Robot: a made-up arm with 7 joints. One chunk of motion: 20 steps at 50 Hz.
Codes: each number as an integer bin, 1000 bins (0 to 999) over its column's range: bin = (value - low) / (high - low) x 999, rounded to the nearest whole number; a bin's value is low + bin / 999 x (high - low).
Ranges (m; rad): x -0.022..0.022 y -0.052..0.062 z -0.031..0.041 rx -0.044..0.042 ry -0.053..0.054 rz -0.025..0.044
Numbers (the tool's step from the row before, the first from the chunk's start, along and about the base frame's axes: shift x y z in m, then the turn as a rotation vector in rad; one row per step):
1: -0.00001 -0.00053 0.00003 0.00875 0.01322 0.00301
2: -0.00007 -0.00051 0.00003 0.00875 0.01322 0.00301
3: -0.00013 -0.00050 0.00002 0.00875 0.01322 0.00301
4: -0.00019 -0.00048 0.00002 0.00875 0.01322 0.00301
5: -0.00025 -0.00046 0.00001 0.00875 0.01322 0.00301
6: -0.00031 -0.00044 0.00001 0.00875 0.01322 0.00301
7: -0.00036 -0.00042 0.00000 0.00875 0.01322 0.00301
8: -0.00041 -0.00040 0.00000 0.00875 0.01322 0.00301
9: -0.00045 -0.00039 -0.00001 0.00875 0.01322 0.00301
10: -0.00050 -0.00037 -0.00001 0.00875 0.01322 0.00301
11: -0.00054 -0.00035 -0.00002 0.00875 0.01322 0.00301
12: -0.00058 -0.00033 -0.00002 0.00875 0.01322 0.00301
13: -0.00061 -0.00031 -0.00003 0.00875 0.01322 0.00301
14: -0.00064 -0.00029 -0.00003 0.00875 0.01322 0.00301
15: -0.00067 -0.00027 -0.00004 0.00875 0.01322 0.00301
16: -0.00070 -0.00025 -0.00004 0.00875 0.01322 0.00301
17: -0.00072 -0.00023 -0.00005 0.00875 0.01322 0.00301
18: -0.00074 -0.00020 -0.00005 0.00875 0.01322 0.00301
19: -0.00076 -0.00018 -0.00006 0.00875 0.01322 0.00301
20: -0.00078 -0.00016 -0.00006 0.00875 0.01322 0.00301
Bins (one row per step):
1: 499 451 431 613 618 406
2: 498 451 431 613 618 406
3: 497 451 430 613 618 406
4: 495 451 430 613 618 406
5: 494 452 430 613 618 406
6: 492 452 430 613 618 406
7: 491 452 430 613 618 406
8: 490 452 430 613 618 406
9: 489 452 430 613 618 406
10: 488 452 430 613 618 406
11: 487 453 430 613 618 406
12: 486 453 430 613 618 406
13: 486 453 430 613 618 406
14: 485 453 430 613 618 406
15: 484 453 430 613 618 406
16: 484 453 430 613 618 406
17: 483 454 429 613 618 406
18: 483 454 429 613 618 406
19: 482 454 429 613 618 406
20: 482 454 429 613 618 406

